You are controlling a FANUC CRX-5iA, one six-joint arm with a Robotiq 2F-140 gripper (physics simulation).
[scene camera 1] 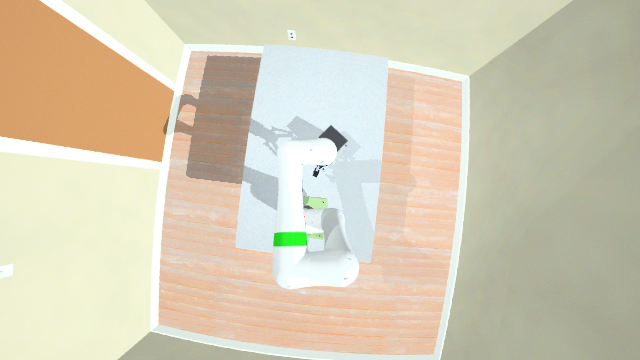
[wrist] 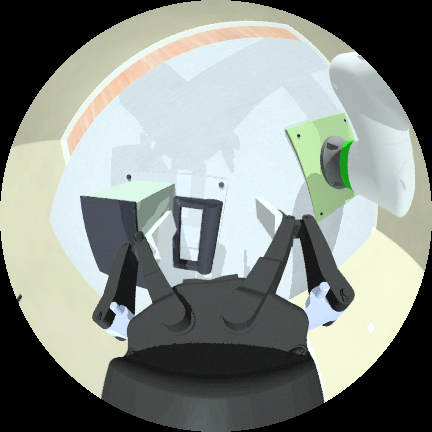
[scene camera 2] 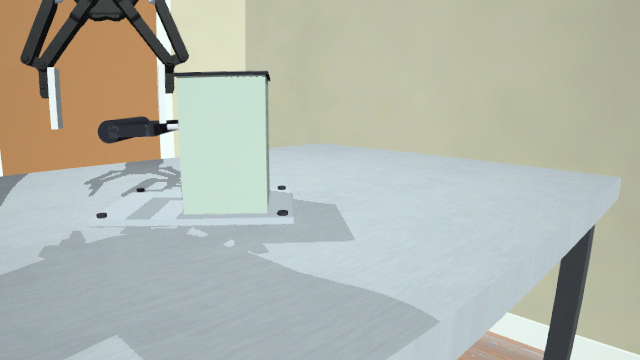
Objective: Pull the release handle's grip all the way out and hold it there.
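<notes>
The release handle is a dark rectangular loop with a thick round grip bar. It sticks out sideways from a pale green box with a dark lid; a short light rod shows between the loop and the box in scene camera 2. My gripper is open, pointing down above the handle. In the wrist view the handle shows between the two light pads, one on the box side and one on the outer side. Nothing is gripped. In scene camera 2 the box's upper corner partly hides the box-side finger.
The box stands on a light base plate with black bolts, on the grey table. The box's dark lid is close beside the box-side finger. The green mounting plate of the arm is at the wrist view's right.
</notes>
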